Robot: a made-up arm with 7 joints.
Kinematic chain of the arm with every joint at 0, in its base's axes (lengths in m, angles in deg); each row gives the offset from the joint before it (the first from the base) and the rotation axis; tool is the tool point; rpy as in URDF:
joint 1: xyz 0 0 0.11 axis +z
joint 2: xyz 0 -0.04 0.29 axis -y
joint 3: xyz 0 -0.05 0.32 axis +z
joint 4: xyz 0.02 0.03 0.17 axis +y
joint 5: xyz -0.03 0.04 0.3 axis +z
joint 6: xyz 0 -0.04 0.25 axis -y
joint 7: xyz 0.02 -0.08 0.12 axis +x
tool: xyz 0 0 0 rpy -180 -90 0
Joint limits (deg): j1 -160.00..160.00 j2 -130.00..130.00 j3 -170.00..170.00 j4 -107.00..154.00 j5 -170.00..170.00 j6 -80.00..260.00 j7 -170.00..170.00
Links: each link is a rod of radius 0.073 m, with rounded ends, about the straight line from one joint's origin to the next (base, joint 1, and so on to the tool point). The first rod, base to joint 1, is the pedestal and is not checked.
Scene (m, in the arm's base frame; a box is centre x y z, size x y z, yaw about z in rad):
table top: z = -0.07
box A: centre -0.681 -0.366 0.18 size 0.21 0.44 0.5 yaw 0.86
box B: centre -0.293 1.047 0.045 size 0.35 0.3 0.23 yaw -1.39
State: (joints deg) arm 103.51 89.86 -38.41 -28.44 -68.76 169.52 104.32
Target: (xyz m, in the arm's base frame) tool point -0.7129 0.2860 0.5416
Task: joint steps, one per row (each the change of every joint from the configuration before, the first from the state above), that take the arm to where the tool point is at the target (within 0.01 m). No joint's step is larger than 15 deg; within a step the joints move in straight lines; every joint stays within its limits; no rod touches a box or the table.
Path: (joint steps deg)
1: -7.09 -5.38 -13.91 -7.27 -1.50 5.95 9.62
2: -7.09 -5.39 -13.90 -7.26 -1.50 5.94 9.61
3: -7.08 -5.38 -13.91 -7.27 -1.50 5.95 9.62
4: -7.09 -5.39 -13.91 -7.27 -1.50 5.94 9.61
5: -7.09 -5.38 -13.91 -7.27 -1.50 5.95 9.62
6: -7.09 -5.39 -13.90 -7.26 -1.50 5.94 9.61
7: -11.49 2.71 11.97 5.59 0.03 -10.68 -11.54
8: -11.49 2.71 11.98 5.59 0.02 -10.68 -11.53
9: -11.49 2.71 11.98 5.59 0.03 -10.67 -11.54
10: -11.49 2.71 11.98 5.59 0.03 -10.68 -11.54
11: -11.49 2.70 11.98 5.60 0.02 -10.68 -11.54

